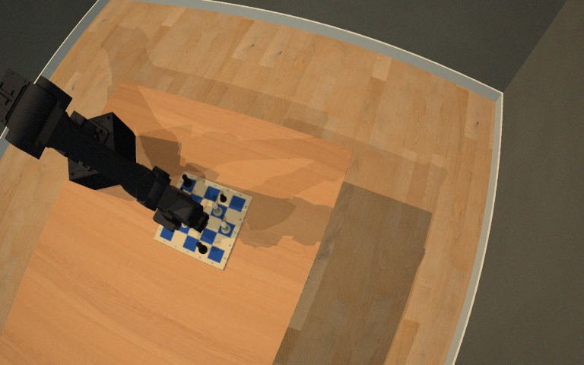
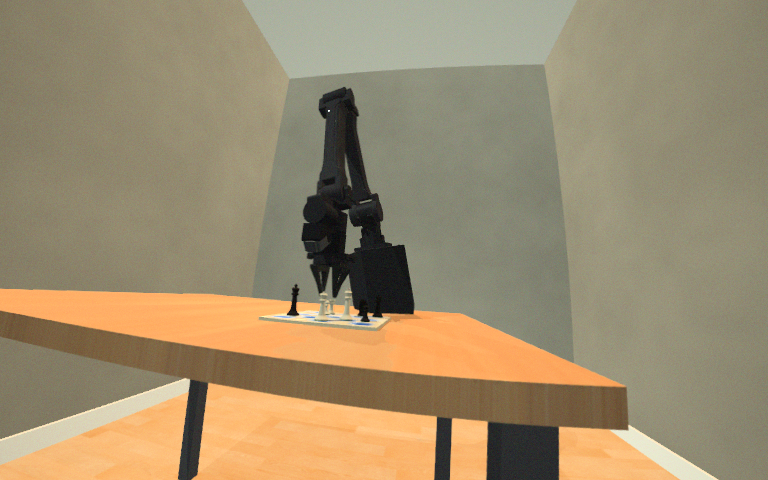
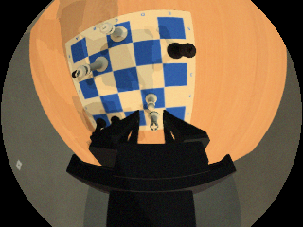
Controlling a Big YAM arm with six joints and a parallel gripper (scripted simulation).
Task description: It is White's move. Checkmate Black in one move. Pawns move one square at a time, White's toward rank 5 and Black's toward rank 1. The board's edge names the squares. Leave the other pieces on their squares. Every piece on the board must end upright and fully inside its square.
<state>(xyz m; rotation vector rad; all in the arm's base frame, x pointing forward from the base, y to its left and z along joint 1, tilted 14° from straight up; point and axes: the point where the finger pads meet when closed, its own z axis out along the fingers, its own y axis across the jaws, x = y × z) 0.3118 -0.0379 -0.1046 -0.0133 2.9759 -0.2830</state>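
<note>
Now: the chessboard 40 mm ahead of my hand, 40 mm to the left of it and 50 mm below it. Round my hand: tall black piece (80 mm ahead, 40 mm to the right, 20 mm below).
</note>
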